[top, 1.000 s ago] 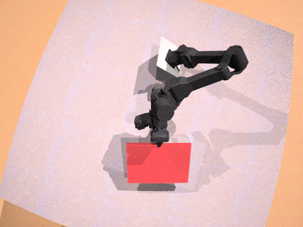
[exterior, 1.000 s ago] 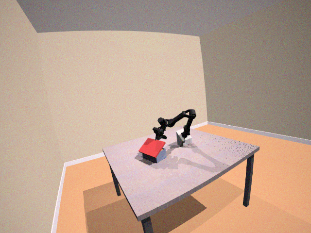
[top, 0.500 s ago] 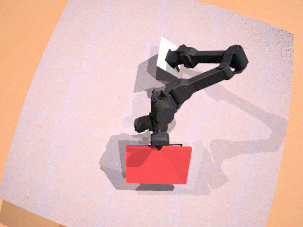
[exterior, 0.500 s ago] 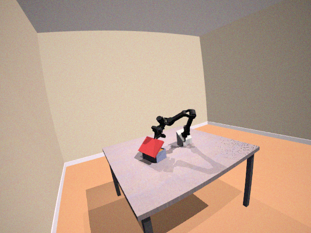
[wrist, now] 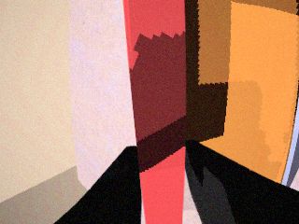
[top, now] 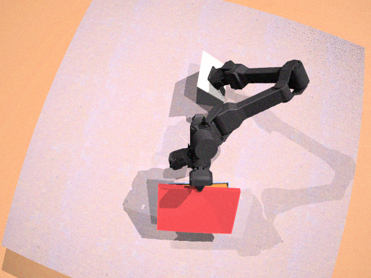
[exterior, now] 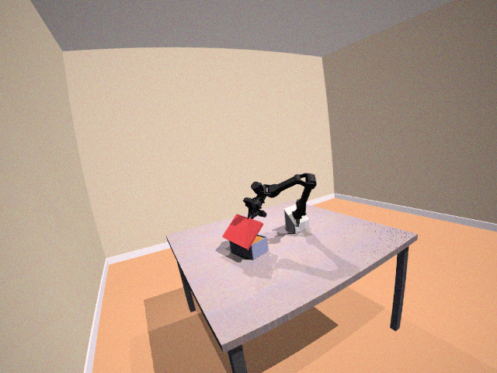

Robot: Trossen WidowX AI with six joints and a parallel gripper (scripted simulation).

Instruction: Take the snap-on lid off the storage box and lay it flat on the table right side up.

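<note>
Right now the red lid is 6 cm ahead of my gripper tip, 2 cm to the left of it and 5 cm below it. Round my gripper tip: storage box (3 cm ahead, 1 cm to the left, 15 cm below).
</note>
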